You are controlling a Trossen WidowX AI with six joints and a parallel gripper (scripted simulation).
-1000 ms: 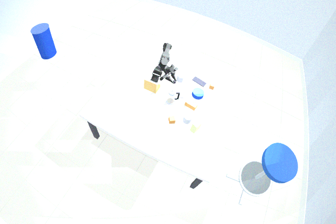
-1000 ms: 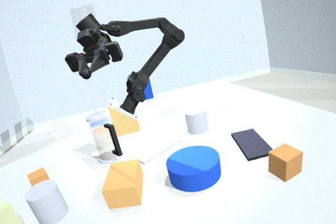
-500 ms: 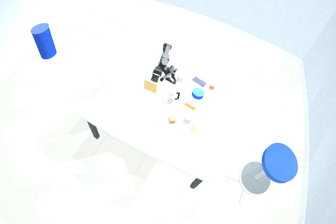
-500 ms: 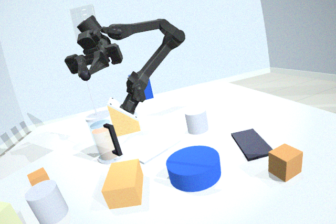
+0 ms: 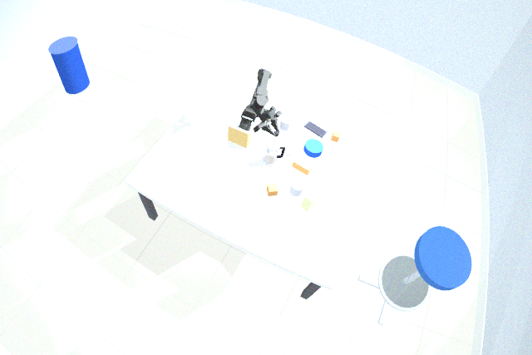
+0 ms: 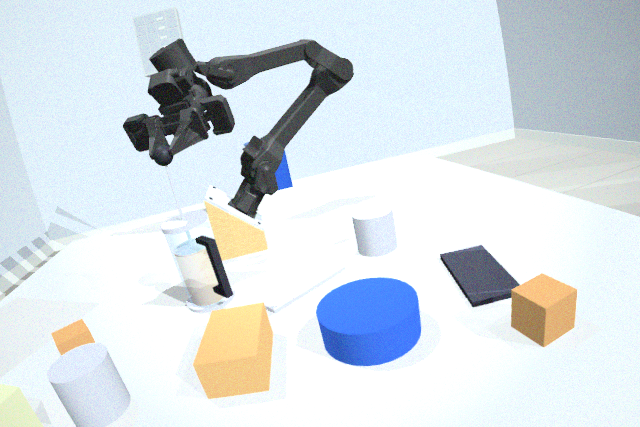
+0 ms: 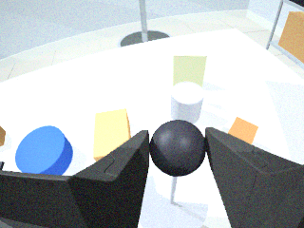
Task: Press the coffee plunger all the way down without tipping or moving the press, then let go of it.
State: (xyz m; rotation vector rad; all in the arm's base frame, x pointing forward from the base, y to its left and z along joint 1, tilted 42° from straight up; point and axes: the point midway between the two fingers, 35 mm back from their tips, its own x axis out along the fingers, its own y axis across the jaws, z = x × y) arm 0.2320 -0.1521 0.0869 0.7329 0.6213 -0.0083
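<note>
Now: gripper tip 130 mm above the glass coffee press and 10 mm to the right of it. The rest, counted from my gripper tip: blue disc: 230 mm to the left, 230 mm below, 170 mm ahead; then dark slab: 410 mm to the left, 250 mm below, 110 mm ahead; then orange block: 230 mm below, 170 mm ahead, 70 mm to the left.
</note>
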